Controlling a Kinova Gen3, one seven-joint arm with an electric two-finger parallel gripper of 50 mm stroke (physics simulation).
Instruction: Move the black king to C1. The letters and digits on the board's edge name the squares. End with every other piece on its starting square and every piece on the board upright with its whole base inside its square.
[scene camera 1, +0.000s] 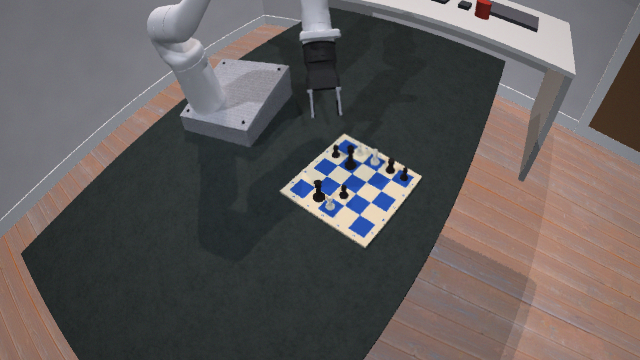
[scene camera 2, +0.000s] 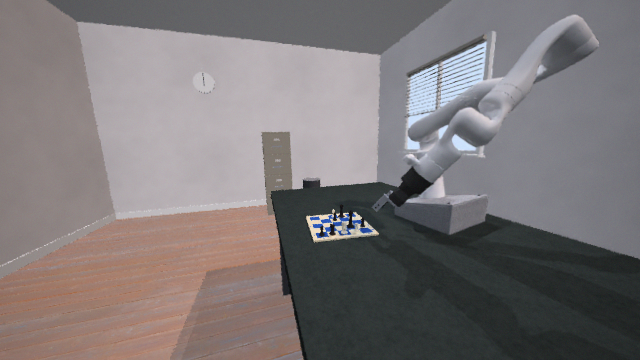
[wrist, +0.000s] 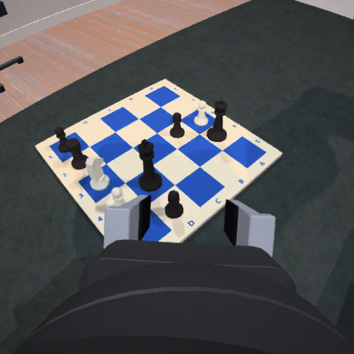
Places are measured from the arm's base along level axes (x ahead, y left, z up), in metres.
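Pixels of known places: gripper, fingertip midpoint: (scene camera 1: 326, 116) (scene camera 2: 377, 207); arm's base at its link origin: (scene camera 1: 209, 102) (scene camera 2: 431, 196).
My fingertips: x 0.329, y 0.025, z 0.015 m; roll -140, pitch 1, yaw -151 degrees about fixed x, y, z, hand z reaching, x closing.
Ahead of a thing's pixels: the offset from my fingertips to its top centre. "spot": to the spot under its first point.
The black king @(0.052 m right, 0.075 m ahead, 0.012 m down) (scene camera 1: 350, 159) (scene camera 2: 351, 220) (wrist: 148, 172) stands upright on D4 of the blue-and-cream board (scene camera 1: 366, 242) (scene camera 2: 345, 239) (wrist: 260, 158). Square C1 @(spot: 0.119 m right, 0.176 m ahead, 0.076 m down) (scene camera 1: 384, 202) (wrist: 120, 120) is empty. A black pawn (wrist: 174, 206) is on D5. A white pawn (wrist: 117, 195) on E4 is partly hidden by a finger. A white knight (wrist: 97, 175) is on E3. A black queen @(0.156 m right, 0.048 m ahead, 0.023 m down) (scene camera 1: 318, 192) (wrist: 217, 124) is on A4. My gripper (scene camera 1: 327, 116) (scene camera 2: 376, 207) (wrist: 187, 213) is open and empty, above and off the board's robot side, tilted towards it.
A white pawn (wrist: 201, 114) is on A3 and a black pawn (wrist: 176, 126) on B3. Black pieces stand on E1 (wrist: 62, 140) and E2 (wrist: 77, 155). The grey robot base block (scene camera 1: 215, 125) (scene camera 2: 467, 212) is behind the gripper. A side table (scene camera 1: 550, 50) with a red cup (scene camera 1: 483, 9) stands beyond.
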